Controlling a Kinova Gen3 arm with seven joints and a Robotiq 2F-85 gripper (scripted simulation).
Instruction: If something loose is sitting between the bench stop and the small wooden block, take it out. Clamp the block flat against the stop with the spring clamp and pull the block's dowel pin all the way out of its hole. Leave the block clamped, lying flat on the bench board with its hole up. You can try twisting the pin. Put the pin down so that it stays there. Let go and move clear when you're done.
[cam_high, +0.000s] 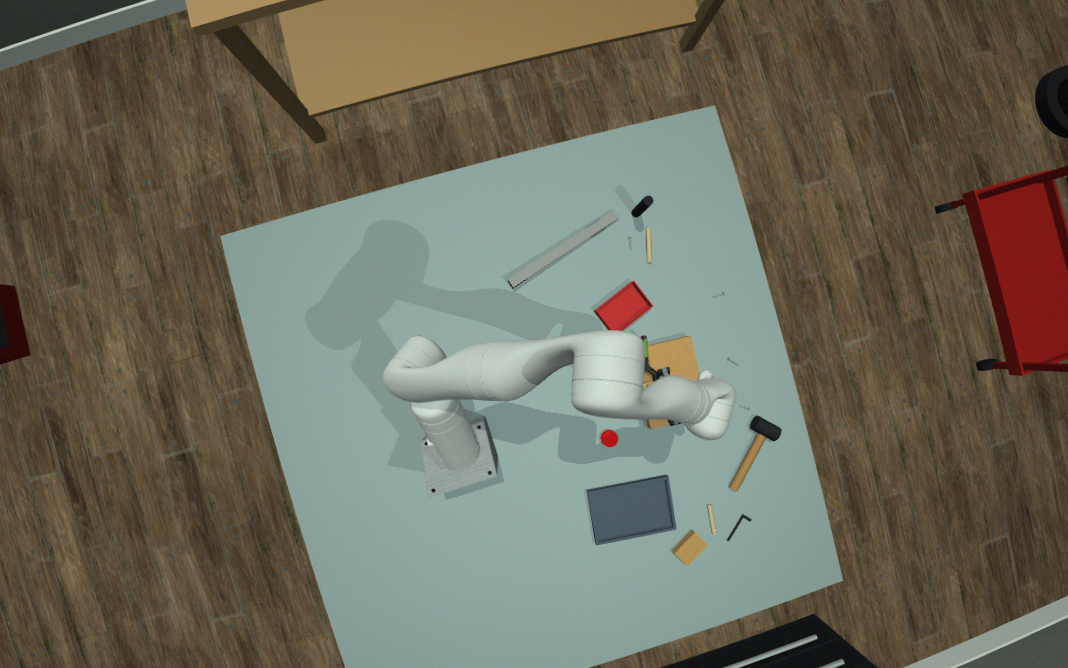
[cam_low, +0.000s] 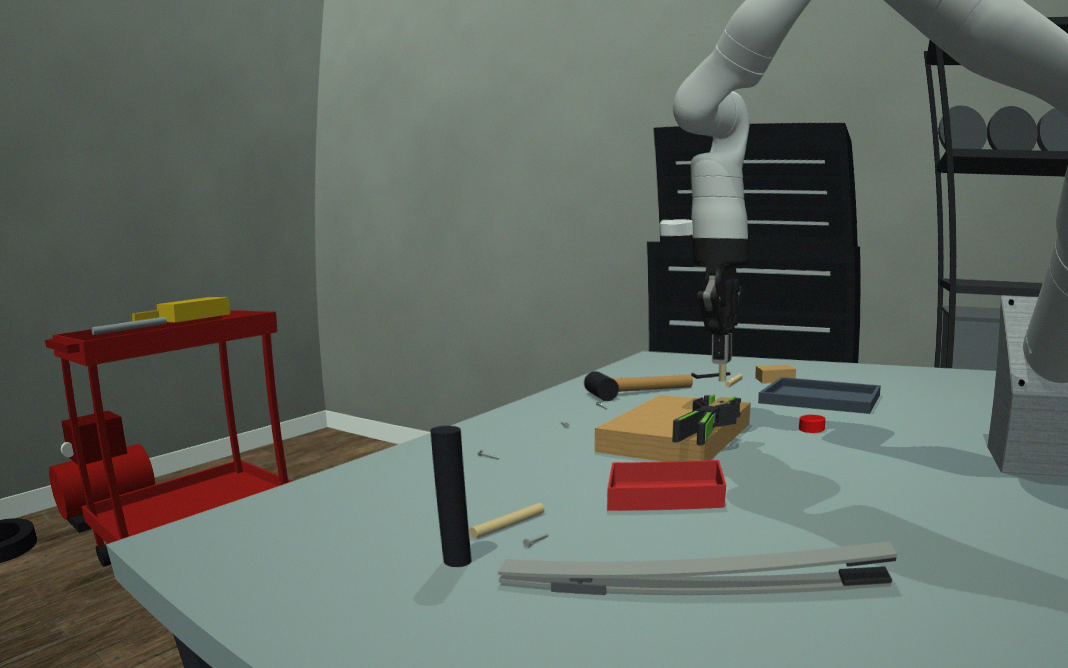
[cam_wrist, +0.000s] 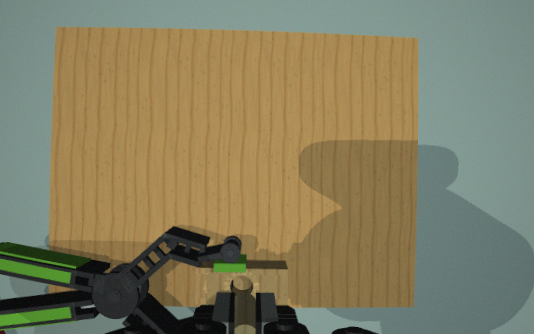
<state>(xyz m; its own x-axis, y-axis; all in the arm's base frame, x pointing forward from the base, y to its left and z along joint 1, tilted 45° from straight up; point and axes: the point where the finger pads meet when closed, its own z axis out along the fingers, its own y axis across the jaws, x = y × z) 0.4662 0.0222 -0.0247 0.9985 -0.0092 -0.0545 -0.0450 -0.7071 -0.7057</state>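
Now: hand 2 cm above the dowel pin. From my hand the other things lie so: red puck: 12 cm behind, 11 cm below, 9 cm to the right; then small wooden block: 8 cm below; then wooden bench board: 10 cm below, 5 cm ahead.
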